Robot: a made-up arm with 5 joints. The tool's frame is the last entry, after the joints. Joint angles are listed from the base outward. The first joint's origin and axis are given. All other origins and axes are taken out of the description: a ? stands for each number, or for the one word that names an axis. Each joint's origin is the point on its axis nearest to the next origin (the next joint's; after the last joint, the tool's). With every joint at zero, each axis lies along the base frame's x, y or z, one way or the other. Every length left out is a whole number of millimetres.
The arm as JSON. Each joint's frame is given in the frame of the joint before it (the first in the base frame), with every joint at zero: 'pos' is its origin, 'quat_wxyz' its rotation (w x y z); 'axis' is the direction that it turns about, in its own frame. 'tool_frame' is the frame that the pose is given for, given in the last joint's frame.
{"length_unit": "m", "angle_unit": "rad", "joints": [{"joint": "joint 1", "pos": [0.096, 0.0, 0.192], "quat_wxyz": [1.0, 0.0, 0.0, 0.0], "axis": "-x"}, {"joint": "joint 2", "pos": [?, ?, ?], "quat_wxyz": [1.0, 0.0, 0.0, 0.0], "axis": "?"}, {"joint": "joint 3", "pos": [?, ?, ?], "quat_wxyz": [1.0, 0.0, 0.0, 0.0], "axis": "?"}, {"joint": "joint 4", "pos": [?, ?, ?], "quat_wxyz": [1.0, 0.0, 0.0, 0.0], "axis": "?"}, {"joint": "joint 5", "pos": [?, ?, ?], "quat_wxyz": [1.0, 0.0, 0.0, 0.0], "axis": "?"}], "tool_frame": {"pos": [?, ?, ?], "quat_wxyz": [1.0, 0.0, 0.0, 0.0]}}
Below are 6 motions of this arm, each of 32 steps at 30 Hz.
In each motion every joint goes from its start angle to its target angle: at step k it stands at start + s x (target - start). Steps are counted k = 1, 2, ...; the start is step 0. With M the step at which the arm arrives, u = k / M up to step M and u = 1 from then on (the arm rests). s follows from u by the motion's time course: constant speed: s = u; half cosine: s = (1 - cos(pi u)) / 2; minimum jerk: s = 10 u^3 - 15 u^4 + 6 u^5.
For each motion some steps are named. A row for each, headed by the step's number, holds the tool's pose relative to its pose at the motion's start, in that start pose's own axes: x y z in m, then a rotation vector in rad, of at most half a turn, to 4 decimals.
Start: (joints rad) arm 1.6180 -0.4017 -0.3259 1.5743 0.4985
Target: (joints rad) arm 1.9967 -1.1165 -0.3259 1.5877 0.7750
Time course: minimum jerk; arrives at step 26
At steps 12, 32:
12: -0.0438 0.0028 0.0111 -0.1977 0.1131 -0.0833
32: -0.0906 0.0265 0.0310 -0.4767 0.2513 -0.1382

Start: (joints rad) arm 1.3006 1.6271 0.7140 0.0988 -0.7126
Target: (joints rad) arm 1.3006 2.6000 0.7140 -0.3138 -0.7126
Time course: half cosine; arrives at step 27
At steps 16, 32:
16: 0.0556 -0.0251 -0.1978 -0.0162 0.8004 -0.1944
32: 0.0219 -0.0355 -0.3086 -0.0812 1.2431 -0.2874

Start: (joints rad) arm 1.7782 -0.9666 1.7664 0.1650 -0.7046
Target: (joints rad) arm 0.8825 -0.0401 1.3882 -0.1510 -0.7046
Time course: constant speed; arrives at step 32
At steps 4, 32:
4: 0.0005 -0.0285 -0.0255 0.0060 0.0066 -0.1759
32: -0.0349 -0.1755 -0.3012 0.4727 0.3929 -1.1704

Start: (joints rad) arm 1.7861 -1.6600 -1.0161 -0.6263 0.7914
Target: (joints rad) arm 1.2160 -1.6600 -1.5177 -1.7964 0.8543
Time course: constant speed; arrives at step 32
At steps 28, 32:
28: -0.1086 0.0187 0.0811 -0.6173 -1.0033 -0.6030
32: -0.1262 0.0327 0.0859 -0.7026 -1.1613 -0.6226

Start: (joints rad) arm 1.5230 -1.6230 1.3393 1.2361 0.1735
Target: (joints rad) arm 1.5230 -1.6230 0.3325 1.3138 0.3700
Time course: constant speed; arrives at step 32
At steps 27, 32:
27: -0.0363 -0.0455 -0.1663 -0.0961 0.7983 -0.1458
32: -0.0581 -0.0576 -0.1890 -0.1126 0.9438 -0.1895

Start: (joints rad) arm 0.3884 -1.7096 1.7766 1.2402 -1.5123
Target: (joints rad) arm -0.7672 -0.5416 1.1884 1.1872 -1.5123
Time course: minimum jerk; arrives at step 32
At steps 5, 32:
5: -0.0007 0.0126 -0.0044 -0.0451 0.0294 0.0057
32: -0.1346 0.1288 -0.2798 -0.9140 1.1293 -0.4609

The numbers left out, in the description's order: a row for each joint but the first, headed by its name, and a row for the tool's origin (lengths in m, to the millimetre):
joint 2: xyz 0.0 -0.07 -0.275, axis +y
joint 3: xyz 0.138 0.0 0.006, axis +x
joint 4: xyz 0.0 0.105 -0.016, axis +z
joint 5: xyz 0.098 0.064 0.0, axis +x
tool: xyz 0.0 -0.054 0.075

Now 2 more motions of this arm.
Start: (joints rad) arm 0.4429 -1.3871 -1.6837 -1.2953 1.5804
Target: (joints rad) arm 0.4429 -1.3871 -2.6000 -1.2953 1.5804
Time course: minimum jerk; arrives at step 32
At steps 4, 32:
4: 0.0010 -0.0001 0.0003 -0.0040 0.0001 0.0142
32: 0.0569 0.0216 0.0159 -0.2493 0.0085 0.8817

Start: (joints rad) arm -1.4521 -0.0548 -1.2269 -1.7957 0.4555
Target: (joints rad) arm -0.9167 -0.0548 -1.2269 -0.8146 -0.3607
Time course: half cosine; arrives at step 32
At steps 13, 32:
13: 0.0179 0.0407 -0.0422 -0.2663 -0.0739 0.3931
32: 0.0002 0.0885 -0.1386 -0.8464 -0.5154 1.0254

